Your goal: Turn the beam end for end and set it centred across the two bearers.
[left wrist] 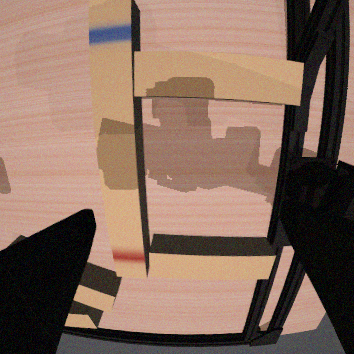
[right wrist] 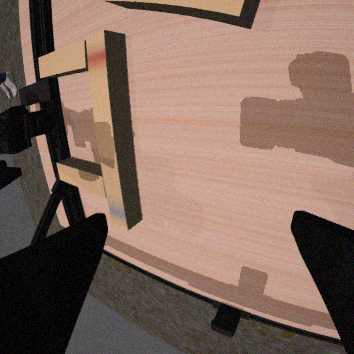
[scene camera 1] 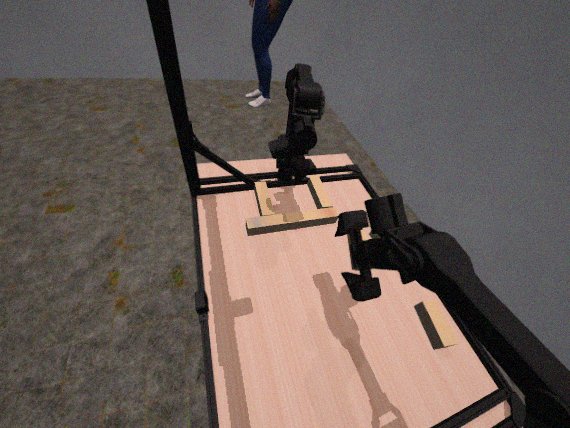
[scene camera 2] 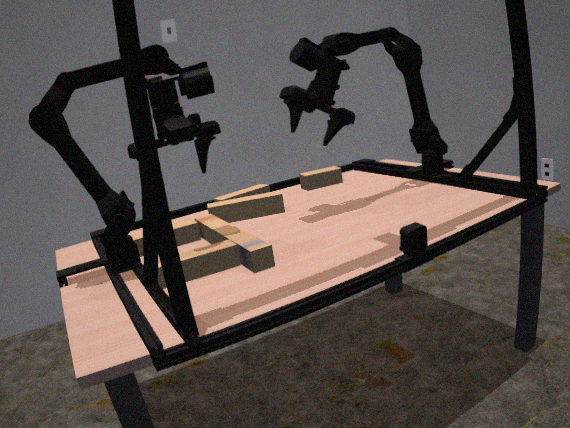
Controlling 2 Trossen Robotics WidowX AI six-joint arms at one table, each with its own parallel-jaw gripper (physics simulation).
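Places are measured from the left arm's base along level axes (x ahead, y left, z up), in metres.
Pixels of known places: left gripper, fingertip midpoint: (left wrist: 188, 214) (right wrist: 12, 166) (scene camera 1: 291, 175) (scene camera 2: 183, 179); right gripper, fingertip midpoint: (right wrist: 201, 222) (scene camera 1: 339, 254) (scene camera 2: 308, 139); left arm's base, link origin: (left wrist: 308, 180) (right wrist: 48, 120) (scene camera 1: 284, 177) (scene camera 2: 124, 266); right arm's base, link origin: (scene camera 2: 433, 172).
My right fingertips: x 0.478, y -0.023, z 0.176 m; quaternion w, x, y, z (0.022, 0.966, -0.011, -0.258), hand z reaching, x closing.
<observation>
Ahead of a thing's pixels: the offset from my right fingertips to its middle.
The beam {dx -0.242, dy -0.011, dz -0.173 m} (scene camera 1: 292, 221) (scene camera 2: 212, 223) (left wrist: 112, 75) (right wrist: 122, 125), a long wooden bar with a blue band near one end and a red band near the other, lies flat along the ends of two bearers. One bearer {dx -0.353, dy -0.096, dz -0.173 m} (scene camera 1: 261, 200) (scene camera 2: 205, 262) (left wrist: 240, 70) (right wrist: 75, 177) meets it near the blue end, the other bearer {dx -0.353, dy +0.138, dz -0.173 m} (scene camera 1: 320, 192) (scene camera 2: 187, 230) (left wrist: 210, 265) (right wrist: 62, 60) near the red end. My left gripper (scene camera 2: 170, 162) (left wrist: 188, 214) is open and empty above them, partly hidden by a post in scene camera 2. My right gripper (scene camera 1: 342, 254) (scene camera 2: 310, 137) (right wrist: 201, 222) is open and empty, high above the table.
A wooden block {dx +0.204, dy +0.291, dz -0.172 m} (scene camera 1: 442, 325) (scene camera 2: 321, 179) lies near the far rail in scene camera 2. A longer block {dx -0.108, dy +0.187, dz -0.170 m} (scene camera 2: 250, 206) and another block {dx -0.063, dy +0.302, dz -0.173 m} (scene camera 2: 245, 191) lie beyond the beam there. A black post (scene camera 2: 157, 225) rises at the left, and a black box (scene camera 2: 413, 239) sits on the near rail.
</observation>
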